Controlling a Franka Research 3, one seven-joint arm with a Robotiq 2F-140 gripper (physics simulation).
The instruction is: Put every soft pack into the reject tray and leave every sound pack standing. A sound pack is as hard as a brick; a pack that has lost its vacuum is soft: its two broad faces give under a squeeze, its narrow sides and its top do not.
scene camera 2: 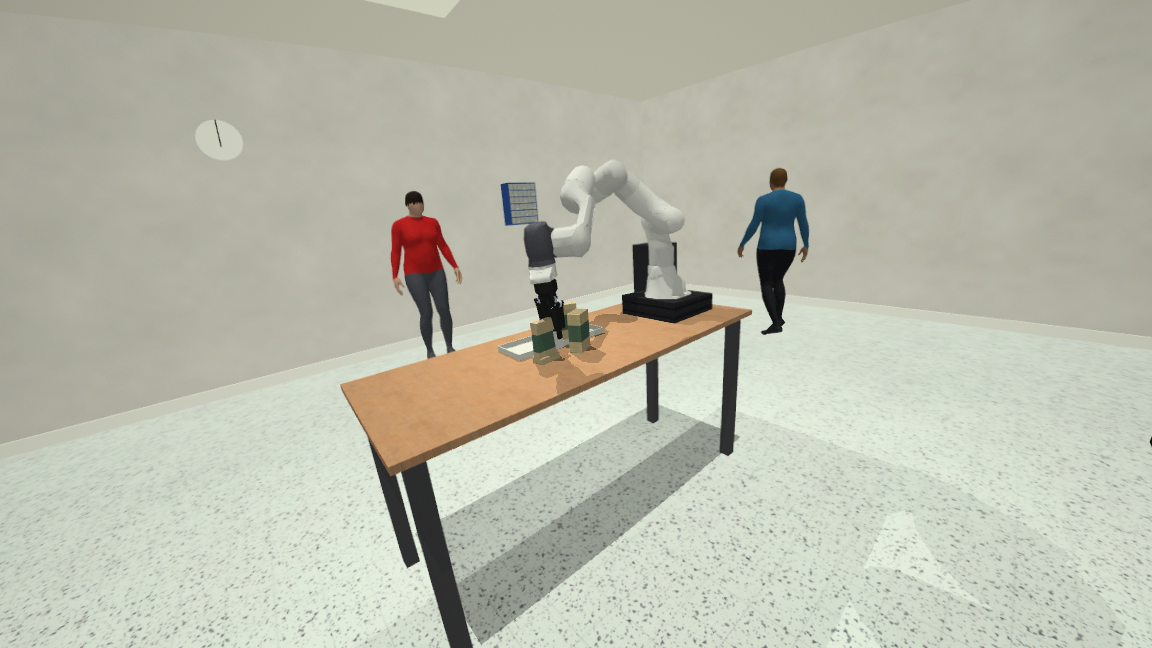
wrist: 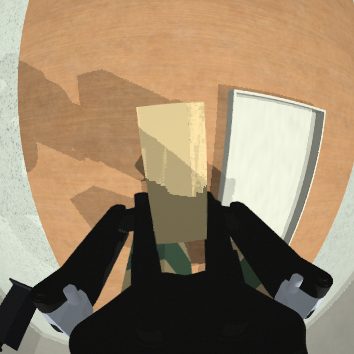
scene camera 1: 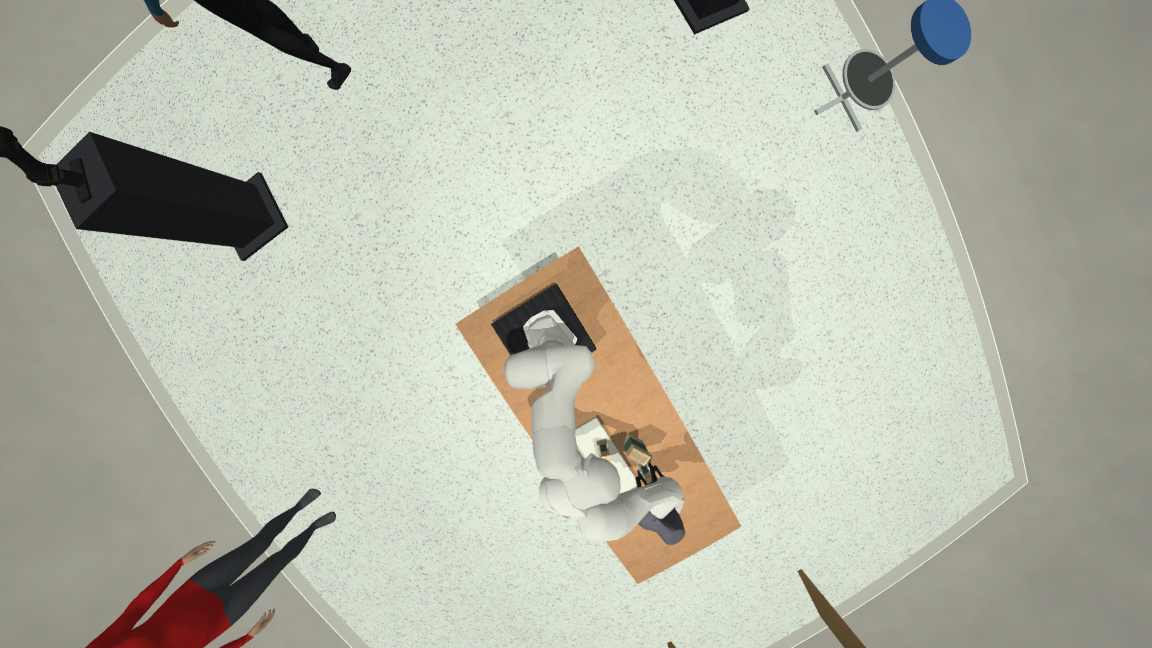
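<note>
My gripper [scene camera 1: 648,473] [scene camera 2: 552,318] [wrist: 174,186] is low over the table, shut on a tan pack with a green band [scene camera 1: 645,469] [scene camera 2: 542,340] [wrist: 175,165]. Its fingers touch the two long sides, which look pressed together; a wider tan part shows at its base in scene camera 2. The pack is upright at the table. A second pack [scene camera 1: 638,454] [scene camera 2: 578,330] [wrist: 176,257] stands close by, partly hidden by my gripper in the wrist view. A third pack [scene camera 1: 602,447] [scene camera 2: 570,308] [wrist: 250,272] is upright in the reject tray [scene camera 1: 590,432] [scene camera 2: 515,352] [wrist: 270,150], mostly hidden behind my right finger in the wrist view.
The wooden table [scene camera 1: 672,423] [scene camera 2: 451,394] [wrist: 125,40] carries the arm's black base [scene camera 1: 581,332] [scene camera 2: 667,306]. The tray's raised rim runs beside the held pack. A person in red [scene camera 1: 173,612] [scene camera 2: 422,245] and one in blue [scene camera 2: 779,217] stand away from the table.
</note>
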